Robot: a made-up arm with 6 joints.
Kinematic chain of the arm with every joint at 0, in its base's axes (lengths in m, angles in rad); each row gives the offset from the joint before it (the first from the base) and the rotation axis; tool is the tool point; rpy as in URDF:
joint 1: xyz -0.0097 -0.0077 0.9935 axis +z
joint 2: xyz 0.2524 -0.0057 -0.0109 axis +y
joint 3: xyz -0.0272 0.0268 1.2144 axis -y
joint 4: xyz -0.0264 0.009 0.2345 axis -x
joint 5: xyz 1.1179 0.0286 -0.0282 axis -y
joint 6: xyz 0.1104 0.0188 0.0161 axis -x
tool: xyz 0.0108 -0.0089 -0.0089 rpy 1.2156 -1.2 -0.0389
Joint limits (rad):
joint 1: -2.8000..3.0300
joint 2: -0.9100..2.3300
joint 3: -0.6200..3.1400
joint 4: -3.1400..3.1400
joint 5: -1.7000..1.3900
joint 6: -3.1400..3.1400
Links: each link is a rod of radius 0.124 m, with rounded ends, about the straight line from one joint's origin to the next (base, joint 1, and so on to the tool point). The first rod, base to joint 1, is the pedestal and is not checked.
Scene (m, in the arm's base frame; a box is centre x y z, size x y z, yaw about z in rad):
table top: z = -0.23
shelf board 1: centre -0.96 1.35 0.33 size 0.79 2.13 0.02 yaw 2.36
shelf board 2: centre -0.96 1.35 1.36 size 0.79 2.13 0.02 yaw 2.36
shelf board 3: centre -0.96 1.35 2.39 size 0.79 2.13 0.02 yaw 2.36
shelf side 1: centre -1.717 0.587 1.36 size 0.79 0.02 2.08 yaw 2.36
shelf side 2: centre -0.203 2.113 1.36 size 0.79 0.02 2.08 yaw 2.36
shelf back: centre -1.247 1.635 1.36 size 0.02 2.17 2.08 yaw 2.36
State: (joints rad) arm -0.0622 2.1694 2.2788 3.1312 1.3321 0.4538
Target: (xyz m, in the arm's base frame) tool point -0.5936 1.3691 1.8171
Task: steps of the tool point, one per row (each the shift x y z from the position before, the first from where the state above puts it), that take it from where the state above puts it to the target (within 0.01 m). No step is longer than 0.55 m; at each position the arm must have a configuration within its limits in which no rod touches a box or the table.
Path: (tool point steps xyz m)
1: 0.1232 0.4577 0.1895
2: -0.0315 0.4776 0.2111
3: -0.1851 0.4430 0.2179
4: -0.3177 0.3584 0.2101
5: -0.4123 0.2350 0.1877
6: -0.4576 0.0901 0.1520
7: -0.4499 -0.0567 0.1053
8: -0.3944 -0.1851 0.0493
9: -0.3017 -0.2799 -0.0123
10: -0.1887 -0.3306 -0.0761
11: -0.1463 0.1680 0.0170
12: -0.1744 0.1503 -0.0170

